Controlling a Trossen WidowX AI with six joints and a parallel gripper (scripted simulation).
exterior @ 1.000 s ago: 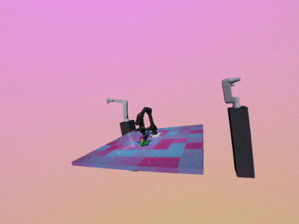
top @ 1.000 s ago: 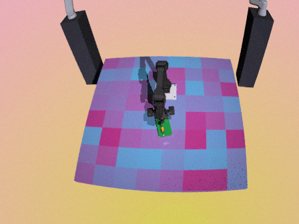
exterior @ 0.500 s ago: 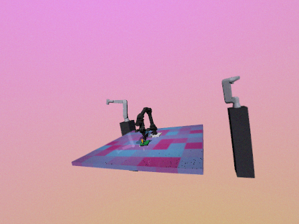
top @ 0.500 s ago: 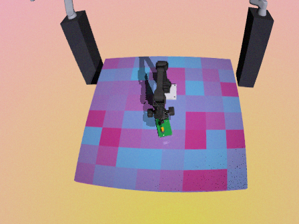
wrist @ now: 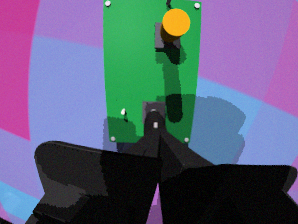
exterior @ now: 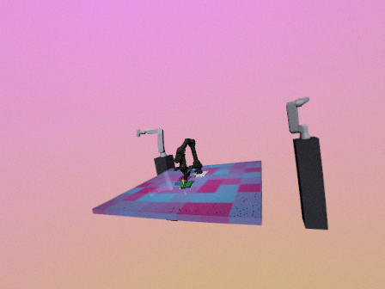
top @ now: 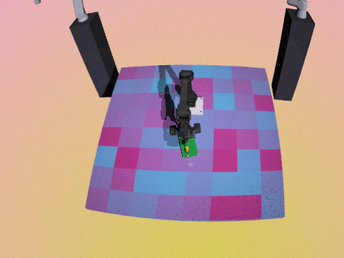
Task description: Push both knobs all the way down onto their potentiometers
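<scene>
The black knob lies 2 cm below my gripper tip. The rest, counted from my gripper tip: orange knob (8 cm ahead, 2 cm below, 1 cm to the left).
</scene>
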